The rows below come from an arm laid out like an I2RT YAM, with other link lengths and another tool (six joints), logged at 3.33 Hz.
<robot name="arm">
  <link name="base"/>
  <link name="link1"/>
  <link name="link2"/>
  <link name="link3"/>
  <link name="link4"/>
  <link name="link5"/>
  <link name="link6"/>
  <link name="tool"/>
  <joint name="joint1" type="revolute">
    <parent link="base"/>
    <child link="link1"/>
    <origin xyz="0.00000 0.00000 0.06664" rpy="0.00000 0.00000 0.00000"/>
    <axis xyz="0 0 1"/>
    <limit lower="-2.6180" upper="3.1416"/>
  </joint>
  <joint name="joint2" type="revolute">
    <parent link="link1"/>
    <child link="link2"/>
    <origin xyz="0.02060 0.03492 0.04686" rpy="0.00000 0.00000 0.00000"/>
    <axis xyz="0 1 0"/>
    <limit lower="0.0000" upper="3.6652"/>
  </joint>
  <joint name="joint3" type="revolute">
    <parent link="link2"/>
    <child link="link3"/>
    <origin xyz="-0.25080 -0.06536 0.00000" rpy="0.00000 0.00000 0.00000"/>
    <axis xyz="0 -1 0"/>
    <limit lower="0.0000" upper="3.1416"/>
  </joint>
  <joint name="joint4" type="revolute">
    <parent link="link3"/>
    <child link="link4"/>
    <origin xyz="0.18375 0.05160 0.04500" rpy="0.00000 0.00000 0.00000"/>
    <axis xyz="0 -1 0"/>
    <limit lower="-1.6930" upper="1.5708"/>
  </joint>
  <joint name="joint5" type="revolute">
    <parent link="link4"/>
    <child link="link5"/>
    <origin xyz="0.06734 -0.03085 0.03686" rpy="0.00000 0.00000 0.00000"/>
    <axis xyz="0 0 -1"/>
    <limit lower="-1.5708" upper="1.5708"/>
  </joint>
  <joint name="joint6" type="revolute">
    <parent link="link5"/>
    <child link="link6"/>
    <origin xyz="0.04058 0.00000 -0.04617" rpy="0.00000 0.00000 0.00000"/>
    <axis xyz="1 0 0"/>
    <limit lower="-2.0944" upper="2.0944"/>
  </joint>
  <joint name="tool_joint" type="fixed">
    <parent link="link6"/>
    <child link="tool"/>
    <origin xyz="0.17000 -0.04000 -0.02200" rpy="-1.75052 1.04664 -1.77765"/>
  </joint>
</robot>
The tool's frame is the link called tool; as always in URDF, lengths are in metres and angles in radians.
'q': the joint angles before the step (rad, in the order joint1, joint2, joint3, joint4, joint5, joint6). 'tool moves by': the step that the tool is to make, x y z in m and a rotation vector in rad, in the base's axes. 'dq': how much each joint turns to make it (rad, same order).
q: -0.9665 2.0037 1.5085 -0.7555 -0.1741 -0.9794
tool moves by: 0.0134 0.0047 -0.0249 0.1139 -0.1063 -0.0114
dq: -0.0466 0.0791 -0.0003 0.0455 -0.1549 0.0121
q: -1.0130 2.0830 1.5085 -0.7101 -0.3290 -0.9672
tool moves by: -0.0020 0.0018 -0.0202 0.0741 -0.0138 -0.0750
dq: -0.0155 0.0567 -0.0001 0.0263 -0.0327 0.0753
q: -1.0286 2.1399 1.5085 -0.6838 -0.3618 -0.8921
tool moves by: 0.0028 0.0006 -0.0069 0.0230 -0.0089 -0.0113
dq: -0.0012 0.0259 0.0092 0.0073 -0.0164 0.0156
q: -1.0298 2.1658 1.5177 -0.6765 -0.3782 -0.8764
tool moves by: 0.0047 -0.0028 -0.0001 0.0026 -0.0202 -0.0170
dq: 0.0001 0.0076 0.0050 0.0194 -0.0138 0.0229
